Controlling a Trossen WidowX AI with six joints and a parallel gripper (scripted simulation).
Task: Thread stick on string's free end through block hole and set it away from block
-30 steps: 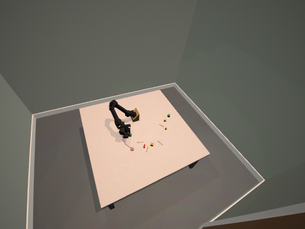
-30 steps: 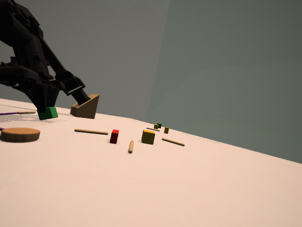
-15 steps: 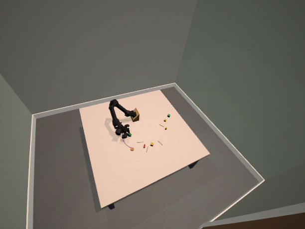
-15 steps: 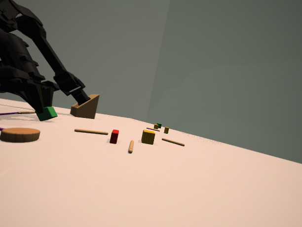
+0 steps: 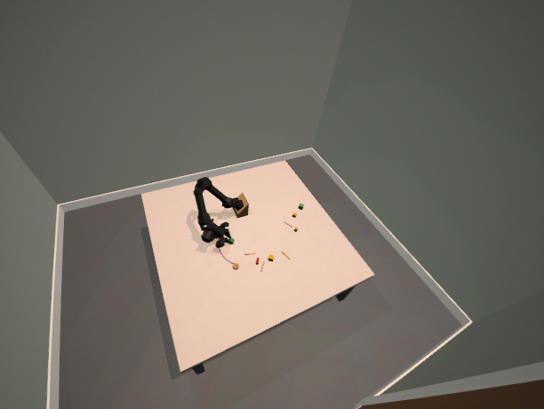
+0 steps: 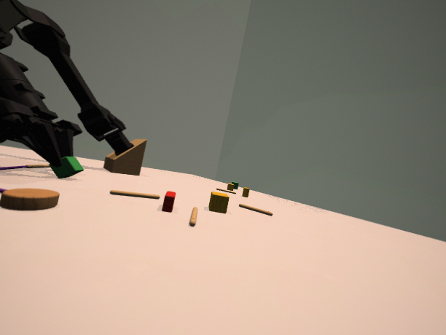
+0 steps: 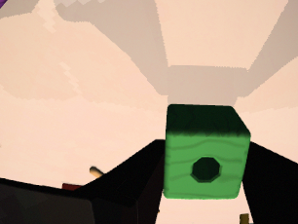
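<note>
Right now my gripper tip is right at the green block. From my gripper tip the other things lie so: red block 190 mm ahead, 140 mm to the left, 10 mm below; thin wooden stick 100 mm behind, 60 mm to the right, 20 mm below; round wooden button 190 mm ahead, 20 mm below, 10 mm to the right.
</note>
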